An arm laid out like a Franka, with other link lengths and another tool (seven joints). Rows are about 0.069 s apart.
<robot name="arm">
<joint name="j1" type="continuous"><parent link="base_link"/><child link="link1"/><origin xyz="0 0 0.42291"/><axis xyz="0 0 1"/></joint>
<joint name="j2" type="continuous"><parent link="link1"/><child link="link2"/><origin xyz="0 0 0" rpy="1.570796 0 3.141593"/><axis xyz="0 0 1"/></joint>
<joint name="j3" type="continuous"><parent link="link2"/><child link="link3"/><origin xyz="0 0.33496 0" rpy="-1.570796 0 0"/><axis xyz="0 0 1"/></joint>
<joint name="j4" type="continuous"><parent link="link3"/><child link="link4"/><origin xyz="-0.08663 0 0" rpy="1.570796 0 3.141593"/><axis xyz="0 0 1"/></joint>
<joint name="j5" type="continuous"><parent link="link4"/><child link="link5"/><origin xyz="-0.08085 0.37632 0" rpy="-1.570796 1.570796 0"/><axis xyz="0 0 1"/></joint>
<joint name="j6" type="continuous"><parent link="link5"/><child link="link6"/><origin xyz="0 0 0" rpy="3.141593 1.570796 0"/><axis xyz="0 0 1"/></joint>
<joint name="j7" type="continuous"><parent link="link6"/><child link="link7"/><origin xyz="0 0.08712 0" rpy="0 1.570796 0"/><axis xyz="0 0 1"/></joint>
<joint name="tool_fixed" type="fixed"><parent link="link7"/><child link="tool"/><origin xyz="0.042 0.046 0.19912" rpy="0 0.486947 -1.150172"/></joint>
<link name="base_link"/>
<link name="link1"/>
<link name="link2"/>
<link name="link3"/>
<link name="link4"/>
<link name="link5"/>
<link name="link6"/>
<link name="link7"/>
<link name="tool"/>
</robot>
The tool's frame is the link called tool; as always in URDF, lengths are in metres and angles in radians. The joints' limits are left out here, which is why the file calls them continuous.
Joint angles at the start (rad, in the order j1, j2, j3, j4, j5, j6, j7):
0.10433 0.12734 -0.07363 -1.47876 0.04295 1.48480 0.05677
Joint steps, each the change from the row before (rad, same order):
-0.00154 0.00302 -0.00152 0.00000 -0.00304 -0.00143 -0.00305
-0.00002 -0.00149 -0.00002 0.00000 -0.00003 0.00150 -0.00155
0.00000 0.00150 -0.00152 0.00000 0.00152 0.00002 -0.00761
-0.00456 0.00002 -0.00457 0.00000 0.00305 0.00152 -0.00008
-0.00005 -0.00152 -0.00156 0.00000 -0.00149 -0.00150 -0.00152
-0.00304 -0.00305 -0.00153 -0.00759 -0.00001 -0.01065 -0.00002
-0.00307 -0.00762 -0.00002 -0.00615 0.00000 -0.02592 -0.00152
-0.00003 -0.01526 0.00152 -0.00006 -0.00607 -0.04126 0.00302
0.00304 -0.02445 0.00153 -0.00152 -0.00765 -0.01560 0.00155
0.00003 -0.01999 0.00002 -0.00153 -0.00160 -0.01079 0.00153
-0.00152 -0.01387 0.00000 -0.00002 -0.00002 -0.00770 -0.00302
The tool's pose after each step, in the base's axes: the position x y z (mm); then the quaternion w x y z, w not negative. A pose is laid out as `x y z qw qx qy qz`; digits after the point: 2 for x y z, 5 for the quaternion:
616.20 66.97 597.11 0.29715 -0.21428 -0.92901 -0.05222
616.20 66.99 598.21 0.29582 -0.21347 -0.92961 -0.05250
616.25 66.80 597.40 0.29680 -0.21041 -0.92999 -0.05245
617.14 61.94 597.69 0.29612 -0.21426 -0.92917 -0.05513
616.59 60.72 598.41 0.29592 -0.21446 -0.92923 -0.05450
612.93 57.86 595.45 0.30284 -0.21687 -0.92650 -0.05344
605.19 55.93 594.47 0.31418 -0.21778 -0.92263 -0.05122
593.52 55.15 599.27 0.32563 -0.21928 -0.91857 -0.04591
585.26 55.65 611.16 0.32174 -0.21842 -0.92026 -0.04351
578.90 54.87 620.99 0.31821 -0.21885 -0.92134 -0.04447
574.38 53.86 628.27 0.31560 -0.21769 -0.92246 -0.04566

